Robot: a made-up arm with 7 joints. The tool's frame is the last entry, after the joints. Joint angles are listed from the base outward.
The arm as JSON. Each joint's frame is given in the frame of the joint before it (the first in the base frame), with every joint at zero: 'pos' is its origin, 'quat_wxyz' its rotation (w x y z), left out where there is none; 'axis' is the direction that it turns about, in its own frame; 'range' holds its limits. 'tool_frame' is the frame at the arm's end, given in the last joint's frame.
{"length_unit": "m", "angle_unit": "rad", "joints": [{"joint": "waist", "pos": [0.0, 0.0, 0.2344], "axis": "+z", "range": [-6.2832, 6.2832]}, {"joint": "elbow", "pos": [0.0, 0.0, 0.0], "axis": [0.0, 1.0, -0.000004], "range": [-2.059, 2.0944]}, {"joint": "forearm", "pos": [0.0, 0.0, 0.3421], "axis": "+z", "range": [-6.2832, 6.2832]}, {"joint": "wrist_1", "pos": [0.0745, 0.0, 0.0], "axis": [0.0, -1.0, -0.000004], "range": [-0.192, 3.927]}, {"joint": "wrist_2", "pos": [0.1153, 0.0, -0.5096], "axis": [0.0, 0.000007, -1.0], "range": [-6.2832, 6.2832]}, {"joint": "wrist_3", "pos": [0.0, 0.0, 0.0], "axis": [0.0, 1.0, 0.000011], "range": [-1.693, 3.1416]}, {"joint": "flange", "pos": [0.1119, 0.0, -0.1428], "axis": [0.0, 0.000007, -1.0], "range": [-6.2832, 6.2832]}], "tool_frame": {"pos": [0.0, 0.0, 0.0], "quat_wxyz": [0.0, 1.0, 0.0, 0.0]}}
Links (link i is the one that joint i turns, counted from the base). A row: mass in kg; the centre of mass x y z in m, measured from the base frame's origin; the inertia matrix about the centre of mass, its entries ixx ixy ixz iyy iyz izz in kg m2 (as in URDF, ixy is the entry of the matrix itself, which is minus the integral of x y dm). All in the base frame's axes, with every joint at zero. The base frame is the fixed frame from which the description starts. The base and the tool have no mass.
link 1: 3.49; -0.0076 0.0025 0.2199; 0.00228 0 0 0.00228 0 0.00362
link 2: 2.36; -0.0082 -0.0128 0.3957; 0.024 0 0 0.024 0 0.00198
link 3: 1.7; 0.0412 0.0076 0.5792; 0.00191 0 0 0.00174 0 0.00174
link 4: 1.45; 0.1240 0.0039 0.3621; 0.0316 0 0.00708 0.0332 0 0.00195
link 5: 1.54; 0.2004 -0.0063 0.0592; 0.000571 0 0 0.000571 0 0.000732
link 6: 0.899; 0.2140 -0.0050 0.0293; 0.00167 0 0.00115 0.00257 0 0.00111
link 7: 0.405; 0.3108 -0.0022 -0.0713; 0.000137 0 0 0.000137 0 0.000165
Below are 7 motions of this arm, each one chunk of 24 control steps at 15 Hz.
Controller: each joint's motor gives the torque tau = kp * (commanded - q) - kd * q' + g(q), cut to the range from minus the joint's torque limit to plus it. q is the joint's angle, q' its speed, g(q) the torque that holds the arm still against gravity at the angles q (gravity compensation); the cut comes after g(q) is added. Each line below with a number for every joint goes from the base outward.
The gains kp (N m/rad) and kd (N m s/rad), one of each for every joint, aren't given. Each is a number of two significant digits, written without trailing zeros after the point. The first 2 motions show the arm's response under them.
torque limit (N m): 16 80 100 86 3 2.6 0.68
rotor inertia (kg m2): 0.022 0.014 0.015 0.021 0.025 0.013 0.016
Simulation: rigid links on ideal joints. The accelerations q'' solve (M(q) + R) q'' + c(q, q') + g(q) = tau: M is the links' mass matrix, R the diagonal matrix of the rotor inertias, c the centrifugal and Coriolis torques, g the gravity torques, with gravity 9.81 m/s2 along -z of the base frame. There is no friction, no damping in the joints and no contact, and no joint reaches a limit. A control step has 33 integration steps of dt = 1/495 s. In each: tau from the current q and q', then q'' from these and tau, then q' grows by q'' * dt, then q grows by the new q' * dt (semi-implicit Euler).
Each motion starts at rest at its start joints. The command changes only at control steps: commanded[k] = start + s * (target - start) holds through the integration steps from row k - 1 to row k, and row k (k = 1, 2, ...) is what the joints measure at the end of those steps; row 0 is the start. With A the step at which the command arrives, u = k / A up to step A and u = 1 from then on. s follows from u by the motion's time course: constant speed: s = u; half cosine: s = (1 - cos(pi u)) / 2; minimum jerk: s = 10 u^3 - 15 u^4 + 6 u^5; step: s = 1 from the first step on.
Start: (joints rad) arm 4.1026 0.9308 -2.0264 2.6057 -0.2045 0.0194 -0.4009
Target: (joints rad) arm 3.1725 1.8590 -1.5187 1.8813 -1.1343 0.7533 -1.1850
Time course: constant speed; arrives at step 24
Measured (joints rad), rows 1 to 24:
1: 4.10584 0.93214 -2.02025 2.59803 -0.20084 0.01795 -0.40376
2: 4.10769 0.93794 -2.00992 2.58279 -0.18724 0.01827 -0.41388
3: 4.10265 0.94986 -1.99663 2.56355 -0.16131 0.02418 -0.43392
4: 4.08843 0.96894 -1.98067 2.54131 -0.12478 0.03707 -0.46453
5: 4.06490 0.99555 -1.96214 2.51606 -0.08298 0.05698 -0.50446
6: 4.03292 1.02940 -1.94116 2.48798 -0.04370 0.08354 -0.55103
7: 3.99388 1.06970 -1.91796 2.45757 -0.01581 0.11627 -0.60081
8: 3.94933 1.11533 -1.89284 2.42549 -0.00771 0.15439 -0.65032
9: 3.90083 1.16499 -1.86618 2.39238 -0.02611 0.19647 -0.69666
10: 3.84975 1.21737 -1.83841 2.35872 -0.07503 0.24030 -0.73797
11: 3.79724 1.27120 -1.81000 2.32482 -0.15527 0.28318 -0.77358
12: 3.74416 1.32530 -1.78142 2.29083 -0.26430 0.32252 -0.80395
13: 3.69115 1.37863 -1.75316 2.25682 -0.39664 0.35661 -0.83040
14: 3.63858 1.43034 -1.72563 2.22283 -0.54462 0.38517 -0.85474
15: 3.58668 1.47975 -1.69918 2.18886 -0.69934 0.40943 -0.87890
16: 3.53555 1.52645 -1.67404 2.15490 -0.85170 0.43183 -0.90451
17: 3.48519 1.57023 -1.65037 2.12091 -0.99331 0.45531 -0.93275
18: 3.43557 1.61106 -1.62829 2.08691 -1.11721 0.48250 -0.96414
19: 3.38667 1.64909 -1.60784 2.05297 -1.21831 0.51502 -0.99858
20: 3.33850 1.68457 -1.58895 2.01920 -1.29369 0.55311 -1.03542
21: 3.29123 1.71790 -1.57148 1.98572 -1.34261 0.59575 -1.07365
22: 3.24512 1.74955 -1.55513 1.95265 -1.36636 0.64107 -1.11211
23: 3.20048 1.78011 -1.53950 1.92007 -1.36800 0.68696 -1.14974
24: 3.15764 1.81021 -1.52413 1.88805 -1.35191 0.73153 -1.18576
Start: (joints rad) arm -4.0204 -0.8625 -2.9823 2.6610 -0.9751 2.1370 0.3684
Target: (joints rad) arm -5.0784 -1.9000 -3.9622 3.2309 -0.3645 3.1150 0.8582
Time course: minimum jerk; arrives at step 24
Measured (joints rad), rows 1 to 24:
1: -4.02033 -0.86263 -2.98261 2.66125 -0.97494 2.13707 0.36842
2: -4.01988 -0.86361 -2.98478 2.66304 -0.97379 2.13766 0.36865
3: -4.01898 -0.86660 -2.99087 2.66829 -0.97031 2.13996 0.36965
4: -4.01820 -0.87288 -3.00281 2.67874 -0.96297 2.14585 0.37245
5: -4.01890 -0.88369 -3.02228 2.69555 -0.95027 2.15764 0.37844
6: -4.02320 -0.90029 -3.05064 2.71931 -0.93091 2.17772 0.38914
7: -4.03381 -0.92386 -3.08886 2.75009 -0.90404 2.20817 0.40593
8: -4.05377 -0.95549 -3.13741 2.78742 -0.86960 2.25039 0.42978
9: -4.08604 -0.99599 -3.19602 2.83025 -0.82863 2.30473 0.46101
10: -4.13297 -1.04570 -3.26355 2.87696 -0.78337 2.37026 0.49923
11: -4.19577 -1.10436 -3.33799 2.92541 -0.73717 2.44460 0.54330
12: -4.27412 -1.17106 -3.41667 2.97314 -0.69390 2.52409 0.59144
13: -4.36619 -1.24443 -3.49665 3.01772 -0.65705 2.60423 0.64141
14: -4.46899 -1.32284 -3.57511 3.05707 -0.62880 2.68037 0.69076
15: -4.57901 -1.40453 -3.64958 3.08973 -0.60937 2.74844 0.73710
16: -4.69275 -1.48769 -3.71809 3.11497 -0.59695 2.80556 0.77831
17: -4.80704 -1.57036 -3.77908 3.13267 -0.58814 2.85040 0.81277
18: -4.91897 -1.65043 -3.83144 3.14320 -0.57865 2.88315 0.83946
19: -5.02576 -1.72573 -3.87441 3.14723 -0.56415 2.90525 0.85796
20: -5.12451 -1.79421 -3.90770 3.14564 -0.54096 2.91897 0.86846
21: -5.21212 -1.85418 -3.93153 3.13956 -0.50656 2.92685 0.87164
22: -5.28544 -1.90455 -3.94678 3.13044 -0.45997 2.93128 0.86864
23: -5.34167 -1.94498 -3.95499 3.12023 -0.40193 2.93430 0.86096
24: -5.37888 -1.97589 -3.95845 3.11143 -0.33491 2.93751 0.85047
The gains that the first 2 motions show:
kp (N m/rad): 35 44 53 55 0.44 1.8 0.73
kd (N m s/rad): 3.2 6.8 3.7 3.5 0.038 0.11 0.032
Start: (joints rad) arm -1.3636 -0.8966 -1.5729 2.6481 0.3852 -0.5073 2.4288
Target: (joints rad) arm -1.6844 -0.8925 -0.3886 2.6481 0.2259 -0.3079 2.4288
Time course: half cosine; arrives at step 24
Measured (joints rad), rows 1 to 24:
1: -1.36386 -0.89714 -1.56995 2.64787 0.38476 -0.50733 2.42880
2: -1.36490 -0.89885 -1.55984 2.64704 0.38368 -0.50704 2.42879
3: -1.36706 -0.90171 -1.54098 2.64555 0.38280 -0.50548 2.42870
4: -1.37058 -0.90543 -1.51303 2.64356 0.38338 -0.50162 2.42851
5: -1.37563 -0.90960 -1.47617 2.64134 0.38671 -0.49483 2.42818
6: -1.38237 -0.91378 -1.43094 2.63911 0.39388 -0.48506 2.42770
7: -1.39095 -0.91754 -1.37802 2.63708 0.40560 -0.47280 2.42710
8: -1.40154 -0.92049 -1.31826 2.63542 0.42205 -0.45894 2.42640
9: -1.41427 -0.92231 -1.25263 2.63426 0.44276 -0.44448 2.42568
10: -1.42930 -0.92277 -1.18220 2.63368 0.46663 -0.43025 2.42498
11: -1.44673 -0.92173 -1.10811 2.63371 0.49188 -0.41673 2.42440
12: -1.46663 -0.91919 -1.03156 2.63433 0.51623 -0.40395 2.42399
13: -1.48896 -0.91528 -0.95384 2.63547 0.53700 -0.39155 2.42382
14: -1.51355 -0.91022 -0.87624 2.63704 0.55139 -0.37895 2.42396
15: -1.54006 -0.90436 -0.80009 2.63889 0.55663 -0.36561 2.42444
16: -1.56795 -0.89809 -0.72673 2.64087 0.55031 -0.35126 2.42528
17: -1.59647 -0.89182 -0.65748 2.64284 0.53049 -0.33610 2.42647
18: -1.62474 -0.88595 -0.59361 2.64466 0.49599 -0.32085 2.42797
19: -1.65174 -0.88081 -0.53634 2.64624 0.44651 -0.30666 2.42968
20: -1.67647 -0.87663 -0.48676 2.64755 0.38277 -0.29494 2.43149
21: -1.69799 -0.87354 -0.44582 2.64862 0.30660 -0.28708 2.43324
22: -1.71556 -0.87158 -0.41428 2.64953 0.22088 -0.28413 2.43476
23: -1.72870 -0.87070 -0.39270 2.65039 0.12944 -0.28653 2.43589
24: -1.73719 -0.87080 -0.38145 2.65130 0.03682 -0.29400 2.43649

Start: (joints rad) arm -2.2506 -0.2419 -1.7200 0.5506 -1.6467 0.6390 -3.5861
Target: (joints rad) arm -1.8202 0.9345 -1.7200 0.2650 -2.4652 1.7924 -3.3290
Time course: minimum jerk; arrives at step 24
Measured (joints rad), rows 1 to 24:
1: -2.25053 -0.24176 -1.72005 0.55058 -1.64671 0.63906 -3.58609
2: -2.25001 -0.24061 -1.72035 0.55036 -1.64681 0.63973 -3.58596
3: -2.24839 -0.23664 -1.72112 0.54951 -1.64723 0.64273 -3.58544
4: -2.24482 -0.22749 -1.72239 0.54732 -1.64850 0.65124 -3.58401
5: -2.23835 -0.21084 -1.72406 0.54292 -1.65148 0.66928 -3.58097
6: -2.22804 -0.18483 -1.72586 0.53548 -1.65747 0.70069 -3.57551
7: -2.21308 -0.14828 -1.72743 0.52426 -1.66811 0.74798 -3.56682
8: -2.19295 -0.10076 -1.72829 0.50885 -1.68513 0.81147 -3.55424
9: -2.16758 -0.04257 -1.72801 0.48920 -1.70988 0.88902 -3.53743
10: -2.13741 0.02539 -1.72628 0.46585 -1.74287 0.97649 -3.51648
11: -2.10341 0.10167 -1.72316 0.43986 -1.78371 1.06881 -3.49198
12: -2.06701 0.18444 -1.71913 0.41274 -1.83148 1.16137 -3.46504
13: -2.02992 0.27157 -1.71504 0.38609 -1.88535 1.25126 -3.43713
14: -1.99395 0.36077 -1.71188 0.36133 -1.94496 1.33771 -3.40992
15: -1.96067 0.44970 -1.71048 0.33938 -2.01011 1.42174 -3.38494
16: -1.93114 0.53607 -1.71124 0.32072 -2.08023 1.50484 -3.36342
17: -1.90577 0.61769 -1.71395 0.30544 -2.15389 1.58750 -3.34610
18: -1.88435 0.69253 -1.71781 0.29342 -2.22868 1.66808 -3.33323
19: -1.86624 0.75875 -1.72172 0.28443 -2.30168 1.74265 -3.32465
20: -1.85070 0.81484 -1.72460 0.27816 -2.37021 1.80590 -3.31990
21: -1.83723 0.85977 -1.72576 0.27428 -2.43242 1.85280 -3.31836
22: -1.82574 0.89322 -1.72513 0.27243 -2.48752 1.88013 -3.31938
23: -1.81653 0.91574 -1.72317 0.27220 -2.53550 1.88760 -3.32226
24: -1.80996 0.92890 -1.72064 0.27299 -2.57672 1.87795 -3.32628

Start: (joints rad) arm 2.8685 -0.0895 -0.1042 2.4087 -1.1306 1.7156 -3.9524
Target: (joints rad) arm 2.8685 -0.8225 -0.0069 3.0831 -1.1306 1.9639 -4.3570
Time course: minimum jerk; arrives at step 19
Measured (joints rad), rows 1 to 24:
1: 2.86847 -0.08944 -0.10416 2.40890 -1.13048 1.71571 -3.95245
2: 2.86830 -0.08904 -0.10385 2.41040 -1.12950 1.71655 -3.95290
3: 2.86798 -0.08822 -0.10283 2.41503 -1.12598 1.71932 -3.95468
4: 2.86775 -0.08750 -0.10056 2.42477 -1.11736 1.72531 -3.95935
5: 2.86794 -0.08812 -0.09651 2.44135 -1.10060 1.73545 -3.96886
6: 2.86895 -0.09193 -0.09030 2.46606 -1.07272 1.74990 -3.98515
7: 2.87100 -0.10114 -0.08181 2.49970 -1.03135 1.76800 -4.00974
8: 2.87397 -0.11804 -0.07125 2.54240 -0.97530 1.78823 -4.04331
9: 2.87714 -0.14477 -0.05934 2.59361 -0.90480 1.80843 -4.08547
10: 2.87913 -0.18302 -0.04756 2.65205 -0.82165 1.82609 -4.13472
11: 2.87890 -0.23388 -0.03790 2.71584 -0.73014 1.83899 -4.18861
12: 2.87741 -0.29755 -0.03060 2.78286 -0.63857 1.84545 -4.24405
13: 2.87571 -0.37321 -0.02381 2.85084 -0.55699 1.84314 -4.29756
14: 2.87350 -0.45903 -0.01764 2.91734 -0.49366 1.82965 -4.34550
15: 2.87085 -0.55217 -0.01273 2.98005 -0.45596 1.80492 -4.38465
16: 2.86793 -0.64892 -0.00935 3.03706 -0.45034 1.77199 -4.41260
17: 2.86490 -0.74494 -0.00756 3.08686 -0.48203 1.73659 -4.42802
18: 2.86187 -0.83563 -0.00721 3.12848 -0.55490 1.70601 -4.43092
19: 2.85898 -0.91657 -0.00793 3.16148 -0.67119 1.68805 -4.42280
20: 2.85637 -0.98398 -0.00911 3.18596 -0.83071 1.69016 -4.40665
21: 2.85434 -1.03536 -0.01032 3.20194 -1.02972 1.71843 -4.38648
22: 2.85340 -1.06958 -0.01124 3.20936 -1.26007 1.77559 -4.36652
23: 2.85425 -1.08668 -0.01171 3.20870 -1.50875 1.85841 -4.35032
24: 2.85743 -1.08787 -0.01177 3.20134 -1.75867 1.95536 -4.34015

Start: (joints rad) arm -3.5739 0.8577 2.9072 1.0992 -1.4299 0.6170 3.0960
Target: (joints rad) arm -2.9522 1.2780 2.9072 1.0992 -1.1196 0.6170 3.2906
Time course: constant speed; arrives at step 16
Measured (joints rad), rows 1 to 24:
1: -3.56385 0.86101 2.90435 1.09794 -1.42918 0.62184 3.09708
2: -3.53869 0.87022 2.89853 1.09468 -1.42626 0.63434 3.10113
3: -3.50329 0.88481 2.89296 1.09035 -1.41995 0.65122 3.10940
4: -3.46302 0.90333 2.89022 1.08635 -1.40959 0.66691 3.12224
5: -3.42099 0.92454 2.89119 1.08380 -1.39499 0.67607 3.13906
6: -3.37846 0.94766 2.89549 1.08312 -1.37646 0.67519 3.15857
7: -3.33591 0.97229 2.90209 1.08410 -1.35468 0.66340 3.17916
8: -3.29362 0.99823 2.90984 1.08621 -1.33058 0.64246 3.19919
9: -3.25193 1.02532 2.91768 1.08885 -1.30518 0.61620 3.21735
10: -3.21114 1.05338 2.92466 1.09160 -1.27947 0.58935 3.23285
11: -3.17151 1.08223 2.93009 1.09422 -1.25431 0.56645 3.24547
12: -3.13309 1.11164 2.93349 1.09666 -1.23028 0.55086 3.25549
13: -3.09576 1.14143 2.93464 1.09893 -1.20764 0.54422 3.26360
14: -3.05925 1.17139 2.93364 1.10105 -1.18629 0.54637 3.27070
15: -3.02313 1.20136 2.93087 1.10301 -1.16590 0.55566 3.27771
16: -2.98698 1.23119 2.92688 1.10472 -1.14601 0.56949 3.28544
17: -2.95829 1.25753 2.92155 1.10738 -1.12684 0.58139 3.29342
18: -2.94354 1.27743 2.91443 1.11124 -1.10882 0.58790 3.30005
19: -2.94095 1.29117 2.90635 1.11507 -1.09214 0.59192 3.30400
20: -2.94543 1.30010 2.89897 1.11772 -1.07705 0.59768 3.30456
21: -2.95201 1.30551 2.89384 1.11869 -1.06406 0.60718 3.30182
22: -2.95747 1.30818 2.89173 1.11803 -1.05398 0.61919 3.29657
23: -2.96048 1.30849 2.89249 1.11606 -1.04769 0.63035 3.29010
24: -2.96107 1.30666 2.89536 1.11314 -1.04585 0.63719 3.28389

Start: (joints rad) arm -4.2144 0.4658 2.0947 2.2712 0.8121 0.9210 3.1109
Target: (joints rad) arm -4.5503 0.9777 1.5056 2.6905 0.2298 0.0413 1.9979
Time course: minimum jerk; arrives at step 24
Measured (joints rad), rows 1 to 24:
1: -4.21437 0.46575 2.09456 2.27128 0.81211 0.92103 3.11083
2: -4.21420 0.46544 2.09356 2.27186 0.81216 0.92121 3.11017
3: -4.21386 0.46465 2.09063 2.27353 0.81224 0.92129 3.10751
4: -4.21354 0.46343 2.08465 2.27692 0.81217 0.92043 3.10042
5: -4.21360 0.46214 2.07468 2.28256 0.81153 0.91708 3.08572
6: -4.21453 0.46148 2.05997 2.29097 0.80968 0.90922 3.06001
7: -4.21692 0.46243 2.03998 2.30254 0.80570 0.89468 3.02032
8: -4.22132 0.46615 2.01443 2.31761 0.79849 0.87148 2.96476
9: -4.22828 0.47392 1.98332 2.33638 0.78684 0.83809 2.89290
10: -4.23822 0.48703 1.94690 2.35891 0.76951 0.79365 2.80600
11: -4.25145 0.50662 1.90573 2.38508 0.74541 0.73804 2.70691
12: -4.26820 0.53363 1.86063 2.41459 0.71362 0.67192 2.59973
13: -4.28859 0.56863 1.81267 2.44688 0.67360 0.59666 2.48925
14: -4.31274 0.61175 1.76314 2.48116 0.62526 0.51423 2.38040
15: -4.34067 0.66256 1.71352 2.51642 0.56931 0.42720 2.27773
16: -4.37233 0.72002 1.66540 2.55149 0.50766 0.33868 2.18499
17: -4.40750 0.78245 1.62047 2.58518 0.44371 0.25228 2.10498
18: -4.44570 0.84749 1.58026 2.61640 0.38238 0.17189 2.03948
19: -4.48613 0.91231 1.54604 2.64431 0.32947 0.10117 1.98936
20: -4.52764 0.97382 1.51865 2.66835 0.29077 0.04280 1.95467
21: -4.56875 1.02903 1.49836 2.68835 0.27092 -0.00228 1.93469
22: -4.60777 1.07544 1.48489 2.70448 0.27248 -0.03516 1.92802
23: -4.64296 1.11122 1.47742 2.71715 0.29535 -0.05870 1.93253
24: -4.67273 1.13538 1.47458 2.72694 0.33635 -0.07640 1.94537

